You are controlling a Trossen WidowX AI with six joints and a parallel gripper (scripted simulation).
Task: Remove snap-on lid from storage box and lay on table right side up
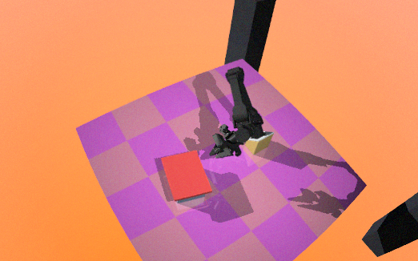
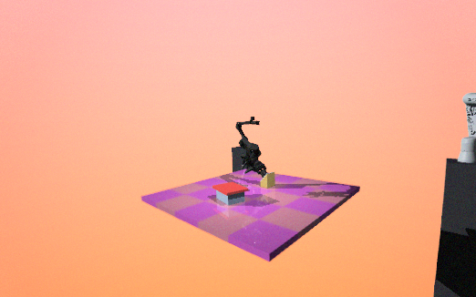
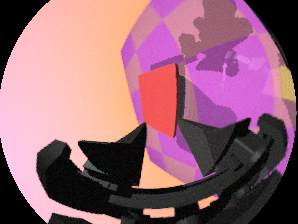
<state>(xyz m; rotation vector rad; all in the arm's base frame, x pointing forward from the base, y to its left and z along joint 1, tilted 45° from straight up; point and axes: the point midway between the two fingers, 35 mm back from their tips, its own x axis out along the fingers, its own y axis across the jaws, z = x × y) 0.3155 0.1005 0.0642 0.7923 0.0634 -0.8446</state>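
Now: gripper tip 120 mm short of the red lid, 110 mm above it and 30 mm to the left of it. Round my gripper tip: storage box (150 mm below, 120 mm ahead, 30 mm to the right).
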